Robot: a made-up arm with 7 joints.
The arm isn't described. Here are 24 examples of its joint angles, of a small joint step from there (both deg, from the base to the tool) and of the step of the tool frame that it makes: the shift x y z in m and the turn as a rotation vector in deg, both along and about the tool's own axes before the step.
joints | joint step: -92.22 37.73 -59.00 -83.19 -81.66 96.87 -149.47 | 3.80 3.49 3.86 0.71 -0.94 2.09 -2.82
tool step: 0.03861 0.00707 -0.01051 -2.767 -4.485 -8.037
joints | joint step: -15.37 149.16 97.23 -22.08 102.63 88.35 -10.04 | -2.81 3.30 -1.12 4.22 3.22 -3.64 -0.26
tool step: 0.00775 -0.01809 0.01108 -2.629 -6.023 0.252
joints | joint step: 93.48 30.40 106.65 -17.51 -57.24 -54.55 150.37 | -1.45 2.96 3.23 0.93 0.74 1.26 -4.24
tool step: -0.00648 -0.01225 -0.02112 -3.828 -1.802 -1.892
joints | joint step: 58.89 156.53 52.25 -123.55 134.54 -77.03 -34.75 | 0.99 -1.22 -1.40 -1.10 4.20 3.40 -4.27
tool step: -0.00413 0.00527 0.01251 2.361 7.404 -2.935
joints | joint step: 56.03 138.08 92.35 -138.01 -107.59 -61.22 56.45 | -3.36 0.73 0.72 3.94 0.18 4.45 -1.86
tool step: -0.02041 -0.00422 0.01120 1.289 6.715 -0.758
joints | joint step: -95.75 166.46 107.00 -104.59 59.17 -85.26 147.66 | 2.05 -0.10 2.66 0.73 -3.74 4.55 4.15
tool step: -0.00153 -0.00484 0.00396 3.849 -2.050 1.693
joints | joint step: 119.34 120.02 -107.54 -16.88 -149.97 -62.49 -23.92 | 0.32 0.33 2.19 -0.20 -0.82 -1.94 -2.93
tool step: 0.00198 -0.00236 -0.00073 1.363 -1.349 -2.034
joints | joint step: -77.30 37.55 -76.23 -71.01 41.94 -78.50 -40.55 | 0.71 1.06 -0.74 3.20 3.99 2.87 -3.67
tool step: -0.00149 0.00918 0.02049 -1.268 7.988 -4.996
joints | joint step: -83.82 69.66 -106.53 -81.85 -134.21 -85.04 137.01 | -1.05 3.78 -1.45 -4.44 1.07 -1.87 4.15
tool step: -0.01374 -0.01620 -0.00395 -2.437 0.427 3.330
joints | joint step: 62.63 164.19 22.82 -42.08 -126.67 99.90 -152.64 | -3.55 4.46 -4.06 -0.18 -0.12 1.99 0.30
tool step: 0.01413 0.02629 -0.02810 -6.442 -0.436 -0.958
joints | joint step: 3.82 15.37 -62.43 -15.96 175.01 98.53 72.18 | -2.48 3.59 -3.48 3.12 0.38 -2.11 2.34
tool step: -0.03199 0.00152 0.03212 -6.035 -6.317 0.552
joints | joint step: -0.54 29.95 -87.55 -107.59 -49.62 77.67 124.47 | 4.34 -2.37 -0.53 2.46 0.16 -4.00 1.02
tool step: -0.02484 -0.00234 0.01627 -0.456 5.913 2.050
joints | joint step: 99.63 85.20 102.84 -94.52 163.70 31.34 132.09 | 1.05 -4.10 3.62 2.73 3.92 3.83 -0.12
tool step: -0.01707 0.00022 0.03806 -1.036 3.608 1.294
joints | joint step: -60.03 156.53 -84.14 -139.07 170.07 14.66 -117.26 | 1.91 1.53 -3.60 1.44 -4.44 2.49 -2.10
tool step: -0.01208 -0.00533 0.00840 -2.996 4.278 -2.473
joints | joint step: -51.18 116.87 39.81 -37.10 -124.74 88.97 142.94 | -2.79 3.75 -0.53 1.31 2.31 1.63 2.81
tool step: -0.00871 0.00442 -0.03555 4.881 -2.979 1.302
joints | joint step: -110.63 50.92 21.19 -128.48 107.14 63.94 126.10 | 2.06 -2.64 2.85 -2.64 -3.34 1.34 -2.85
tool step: 0.00064 0.01448 0.00397 -2.379 -1.500 -4.791
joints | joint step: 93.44 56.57 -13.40 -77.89 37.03 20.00 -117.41 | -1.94 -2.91 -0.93 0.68 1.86 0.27 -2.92
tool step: 0.01540 0.01161 -0.01211 1.924 -1.943 0.682
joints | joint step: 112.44 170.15 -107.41 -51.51 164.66 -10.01 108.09 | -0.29 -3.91 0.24 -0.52 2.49 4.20 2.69
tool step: -0.00675 0.03495 -0.01075 8.255 -1.198 4.934
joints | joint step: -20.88 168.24 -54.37 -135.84 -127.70 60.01 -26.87 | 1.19 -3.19 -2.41 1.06 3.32 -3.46 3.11
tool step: 0.01418 0.01499 0.00389 -2.089 -4.726 8.560
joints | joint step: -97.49 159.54 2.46 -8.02 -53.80 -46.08 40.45 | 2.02 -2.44 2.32 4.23 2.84 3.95 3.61
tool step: -0.00051 -0.02101 -0.01090 2.651 2.715 9.146
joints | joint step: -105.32 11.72 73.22 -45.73 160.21 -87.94 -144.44 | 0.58 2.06 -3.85 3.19 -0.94 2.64 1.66
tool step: 0.00448 -0.00326 0.00231 2.370 -4.126 -0.750
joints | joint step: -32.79 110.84 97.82 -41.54 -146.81 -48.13 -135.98 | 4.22 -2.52 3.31 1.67 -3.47 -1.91 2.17
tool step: -0.00496 0.02731 -0.00899 7.228 0.655 0.724
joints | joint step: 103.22 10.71 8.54 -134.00 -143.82 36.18 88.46 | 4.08 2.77 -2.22 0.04 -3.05 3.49 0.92
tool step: -0.00503 0.01226 0.01314 -1.456 -3.230 -1.970
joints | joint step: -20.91 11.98 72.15 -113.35 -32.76 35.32 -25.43 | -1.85 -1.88 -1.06 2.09 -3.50 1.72 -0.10
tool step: 0.00439 -0.01958 0.00718 -2.955 3.278 -2.053
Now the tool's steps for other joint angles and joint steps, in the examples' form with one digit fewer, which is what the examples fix.
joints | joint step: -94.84 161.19 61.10 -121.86 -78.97 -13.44 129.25 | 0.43 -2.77 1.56 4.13 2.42 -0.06 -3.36
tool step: -0.0155 0.0104 0.0159 5.54 2.01 1.09
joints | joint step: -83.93 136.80 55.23 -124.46 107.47 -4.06 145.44 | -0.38 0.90 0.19 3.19 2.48 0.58 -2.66
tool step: -0.0011 -0.0122 -0.0024 -2.20 -1.20 -1.18
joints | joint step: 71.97 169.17 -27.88 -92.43 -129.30 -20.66 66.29 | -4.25 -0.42 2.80 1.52 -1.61 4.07 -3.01
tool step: -0.0138 -0.0186 0.0177 1.80 7.85 -0.61
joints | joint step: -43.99 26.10 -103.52 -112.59 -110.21 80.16 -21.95 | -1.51 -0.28 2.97 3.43 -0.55 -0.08 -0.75
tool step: 0.0023 -0.0198 -0.0147 1.82 1.75 -5.30
